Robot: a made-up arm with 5 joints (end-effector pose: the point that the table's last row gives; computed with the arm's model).
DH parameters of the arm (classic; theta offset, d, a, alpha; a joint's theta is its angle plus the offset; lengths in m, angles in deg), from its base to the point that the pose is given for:
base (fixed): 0 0 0.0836 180
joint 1: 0 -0.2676 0.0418 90
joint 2: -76.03 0 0.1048 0
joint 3: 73.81 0 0.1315 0
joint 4: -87.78 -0.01 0 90
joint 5: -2.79 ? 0 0
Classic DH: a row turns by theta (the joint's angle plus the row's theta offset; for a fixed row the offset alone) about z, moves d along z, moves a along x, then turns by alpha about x.
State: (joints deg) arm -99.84 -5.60 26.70 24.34 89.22
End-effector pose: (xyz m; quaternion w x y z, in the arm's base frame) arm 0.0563 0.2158 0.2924 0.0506 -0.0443 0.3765 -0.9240
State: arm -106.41 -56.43 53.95 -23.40 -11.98
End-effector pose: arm 0.0514 0.1448 0.3780 0.3699 0.7383 -0.4162 0.3807
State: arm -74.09 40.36 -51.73 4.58 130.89
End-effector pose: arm 0.1769 0.2910 0.3656 0.1278 0.3395 0.6662 -0.6516
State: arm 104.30 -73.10 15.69 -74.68 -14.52
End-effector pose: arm 0.0778 0.0178 0.4727 0.1752 0.6424 0.6770 -0.3135
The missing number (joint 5, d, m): -0.051
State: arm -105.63 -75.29 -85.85 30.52 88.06
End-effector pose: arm 0.1496 -0.1989 0.3943 0.0330 0.1658 -0.9231 -0.3455
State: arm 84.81 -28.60 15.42 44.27 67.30
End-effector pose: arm 0.0904 -0.1859 0.3776 0.8571 -0.4742 -0.1301 -0.1534
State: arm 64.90 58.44 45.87 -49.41 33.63
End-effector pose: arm 0.1354 -0.1342 0.1290 0.9116 -0.2236 -0.2023 -0.2792
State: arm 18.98 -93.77 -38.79 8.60 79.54
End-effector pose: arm -0.0922 0.0499 0.4218 0.2557 0.7092 0.6416 0.1411
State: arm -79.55 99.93 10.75 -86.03 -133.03
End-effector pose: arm 0.1192 0.1382 0.0791 0.7423 0.5144 0.1640 -0.3969
